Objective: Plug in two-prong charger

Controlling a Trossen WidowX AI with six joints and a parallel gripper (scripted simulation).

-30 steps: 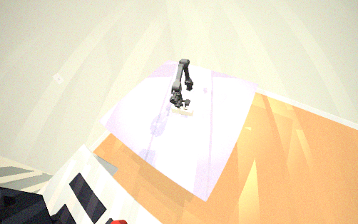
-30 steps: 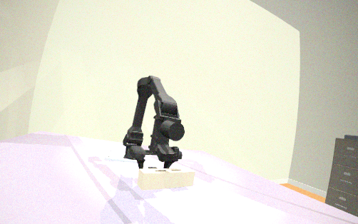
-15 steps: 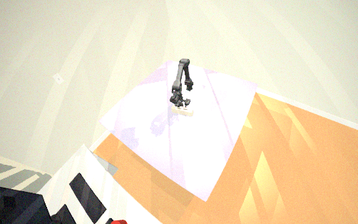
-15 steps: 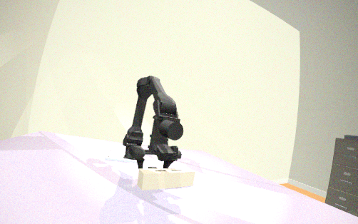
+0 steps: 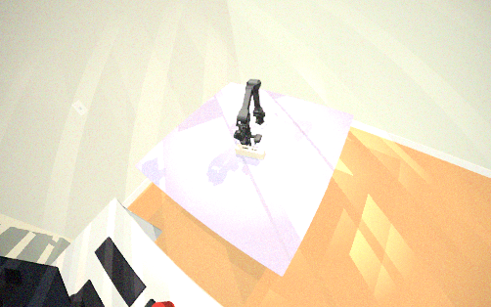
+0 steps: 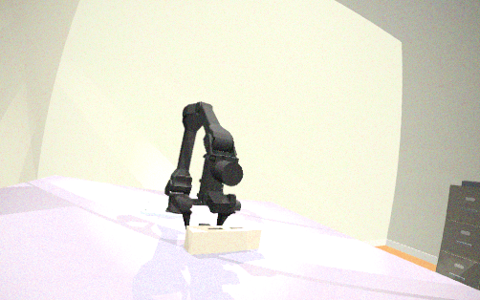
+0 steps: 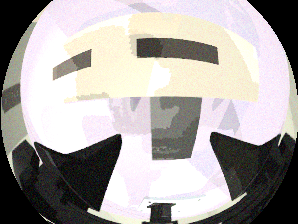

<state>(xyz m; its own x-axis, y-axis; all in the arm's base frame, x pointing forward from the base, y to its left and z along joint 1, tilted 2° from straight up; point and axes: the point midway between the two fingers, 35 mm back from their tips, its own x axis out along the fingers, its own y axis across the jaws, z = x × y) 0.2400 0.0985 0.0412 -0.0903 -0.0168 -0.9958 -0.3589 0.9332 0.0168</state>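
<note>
Now: gripper tip 3 cm short of the two-prong charger, 1 cm to the right of it and 1 cm below it.
</note>
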